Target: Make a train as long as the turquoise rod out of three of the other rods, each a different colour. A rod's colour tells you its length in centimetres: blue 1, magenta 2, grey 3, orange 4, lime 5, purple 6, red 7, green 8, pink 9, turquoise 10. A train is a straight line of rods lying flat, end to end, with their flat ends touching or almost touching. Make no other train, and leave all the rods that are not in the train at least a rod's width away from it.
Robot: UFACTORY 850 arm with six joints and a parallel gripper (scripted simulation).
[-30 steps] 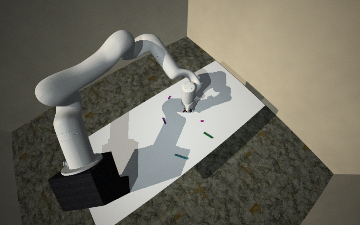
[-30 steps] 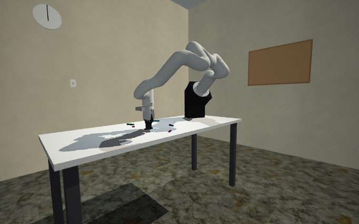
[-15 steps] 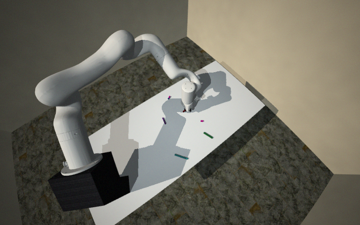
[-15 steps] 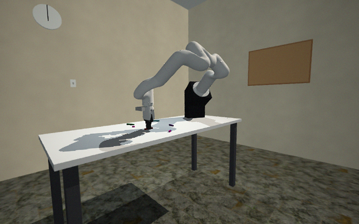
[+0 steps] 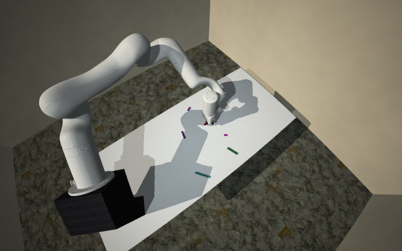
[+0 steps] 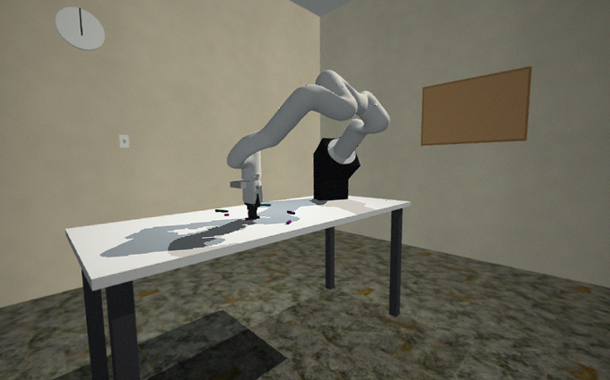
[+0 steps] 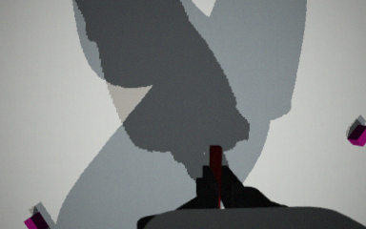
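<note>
Now: hand 170 mm to the right of the blue rod, 90 mm past it and 20 mm above it. Round my hand: red rod (20 mm below); green rod (270 mm to the right, 40 mm ahead, 20 mm below); purple rod (210 mm behind, 20 mm below).
</note>
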